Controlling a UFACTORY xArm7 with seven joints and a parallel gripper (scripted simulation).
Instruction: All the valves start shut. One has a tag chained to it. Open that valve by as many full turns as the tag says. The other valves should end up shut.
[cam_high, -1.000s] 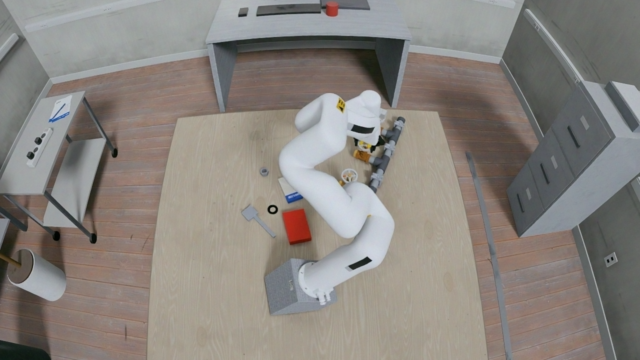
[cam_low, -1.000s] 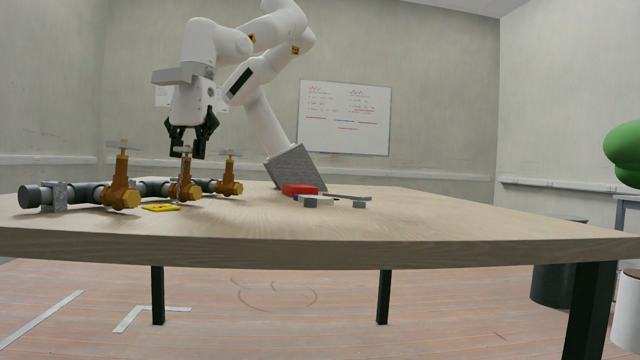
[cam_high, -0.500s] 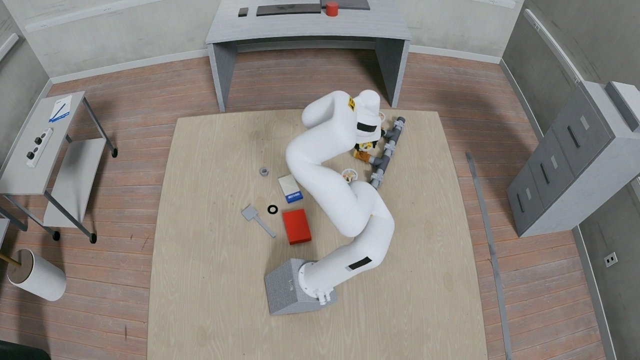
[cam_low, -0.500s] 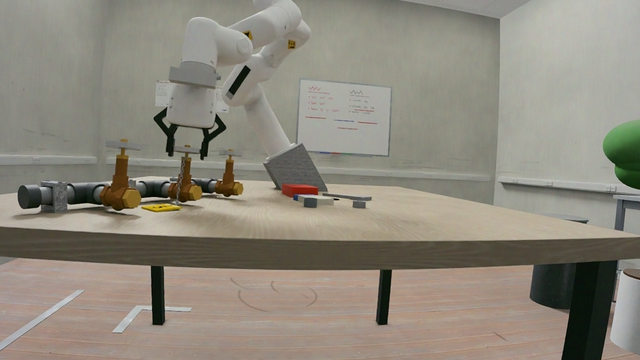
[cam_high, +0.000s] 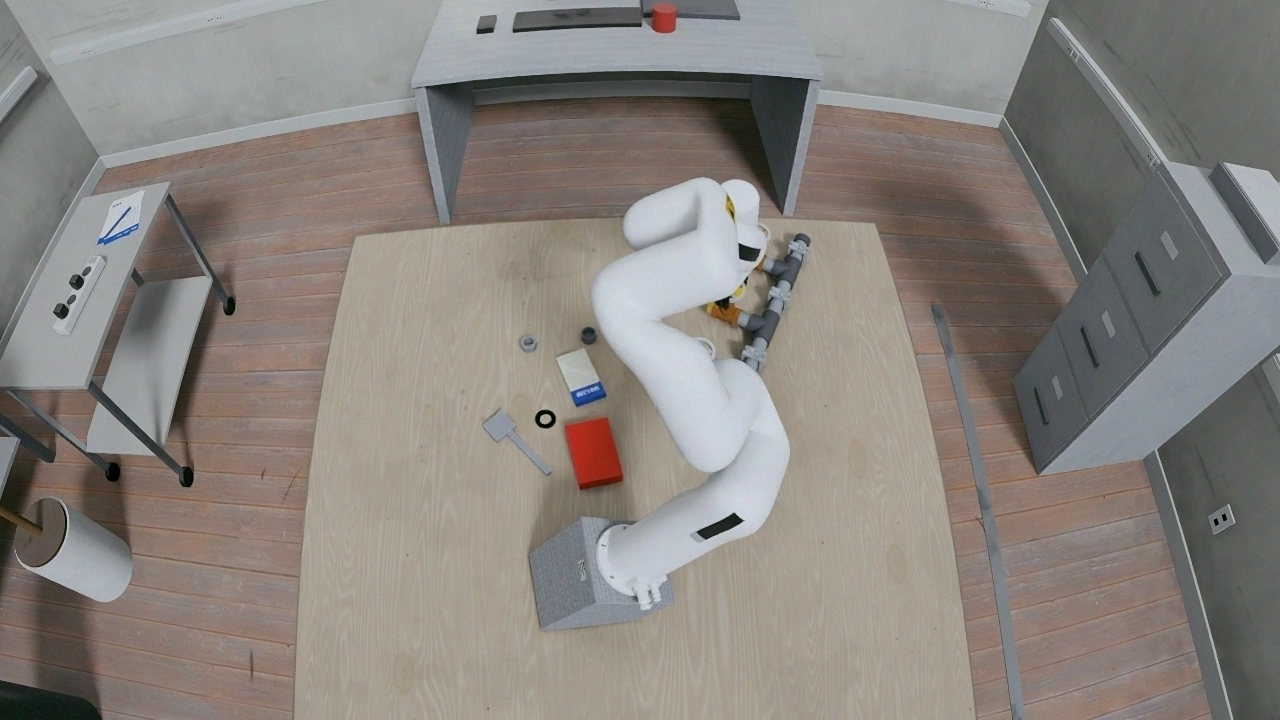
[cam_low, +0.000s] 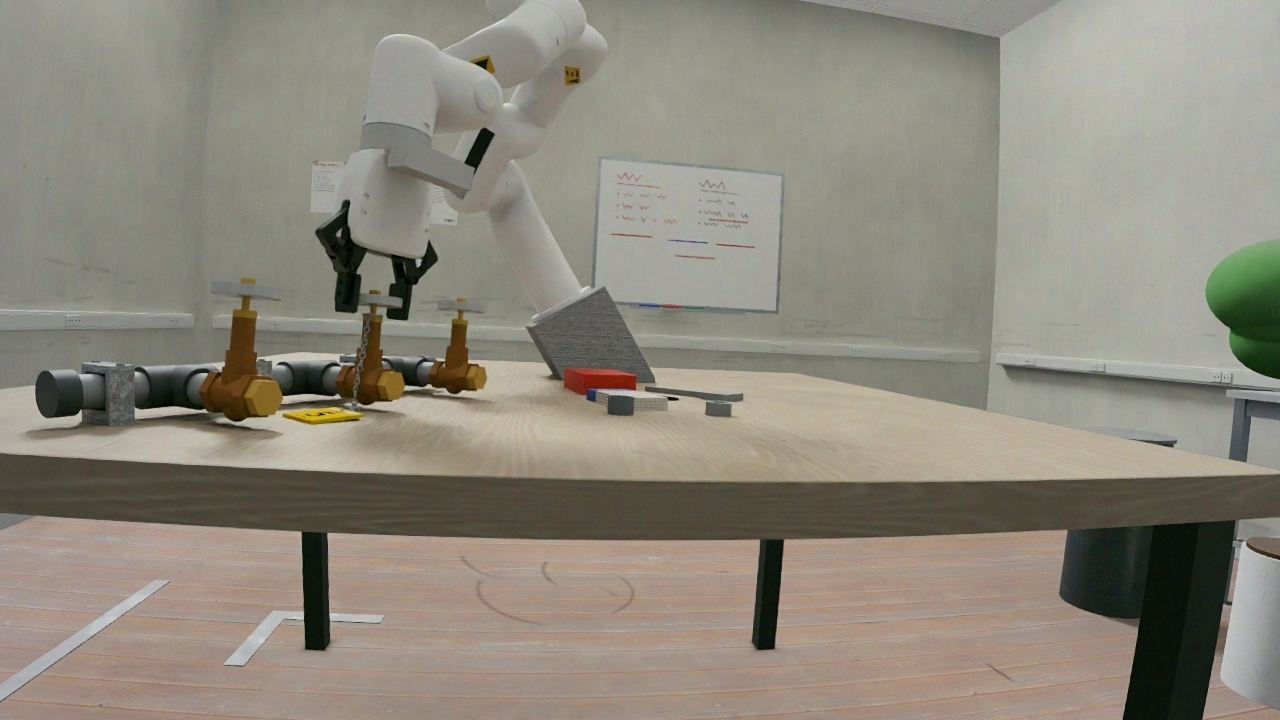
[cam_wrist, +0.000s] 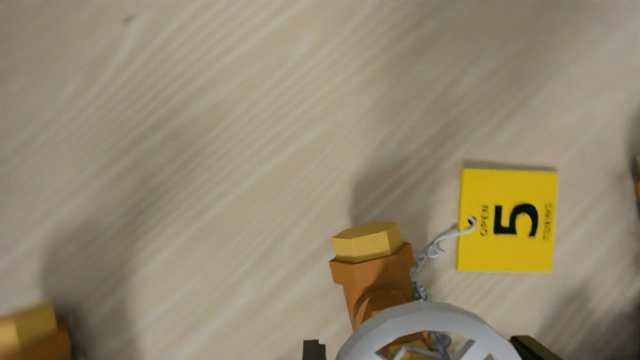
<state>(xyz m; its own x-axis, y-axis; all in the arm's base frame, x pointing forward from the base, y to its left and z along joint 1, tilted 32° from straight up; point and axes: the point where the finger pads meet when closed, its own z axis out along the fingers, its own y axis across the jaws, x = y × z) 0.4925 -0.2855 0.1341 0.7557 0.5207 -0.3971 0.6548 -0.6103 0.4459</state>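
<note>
The yellow tag lies 8 cm ahead of my hand, 3 cm to the right of it and 11 cm below it. Also, from my hand: blue-and-white box: 7 cm behind, 31 cm to the left, 11 cm below; red block: 24 cm behind, 32 cm to the left, 10 cm below; grey nut: 3 cm ahead, 40 cm to the left, 11 cm below.
</note>
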